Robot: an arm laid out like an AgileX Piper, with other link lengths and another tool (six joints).
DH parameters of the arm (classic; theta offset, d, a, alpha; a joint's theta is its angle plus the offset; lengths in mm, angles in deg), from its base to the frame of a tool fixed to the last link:
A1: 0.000 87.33 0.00 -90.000
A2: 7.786 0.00 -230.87 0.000
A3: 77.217 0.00 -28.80 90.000
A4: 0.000 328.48 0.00 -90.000
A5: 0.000 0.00 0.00 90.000
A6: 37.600 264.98 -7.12 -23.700
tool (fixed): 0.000 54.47 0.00 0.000
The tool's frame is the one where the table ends.
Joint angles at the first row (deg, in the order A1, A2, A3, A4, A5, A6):
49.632, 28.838, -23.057, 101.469, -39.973, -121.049
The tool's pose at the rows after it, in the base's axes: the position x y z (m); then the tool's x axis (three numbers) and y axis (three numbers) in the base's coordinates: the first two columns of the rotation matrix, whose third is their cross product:
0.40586, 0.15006, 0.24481, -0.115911, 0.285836, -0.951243, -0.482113, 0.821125, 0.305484
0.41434, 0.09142, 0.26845, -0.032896, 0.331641, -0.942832, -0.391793, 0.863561, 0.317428
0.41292, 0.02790, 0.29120, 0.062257, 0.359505, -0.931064, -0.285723, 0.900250, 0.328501
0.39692, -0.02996, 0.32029, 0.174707, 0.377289, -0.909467, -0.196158, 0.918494, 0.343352
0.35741, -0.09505, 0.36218, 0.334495, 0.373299, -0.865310, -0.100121, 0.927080, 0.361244
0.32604, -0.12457, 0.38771, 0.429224, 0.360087, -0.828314, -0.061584, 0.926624, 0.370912
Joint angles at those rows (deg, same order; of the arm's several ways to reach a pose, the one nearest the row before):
44.118, 25.298, -23.056, 101.470, -37.798, -121.050
36.314, 21.957, -23.055, 101.470, -37.109, -121.050
28.379, 18.551, -23.057, 101.468, -37.110, -121.048
21.326, 13.996, -23.056, 101.470, -37.227, -120.948
13.140, 6.900, -23.056, 101.467, -37.572, -120.945
9.152, 2.160, -23.057, 101.470, -37.802, -120.947

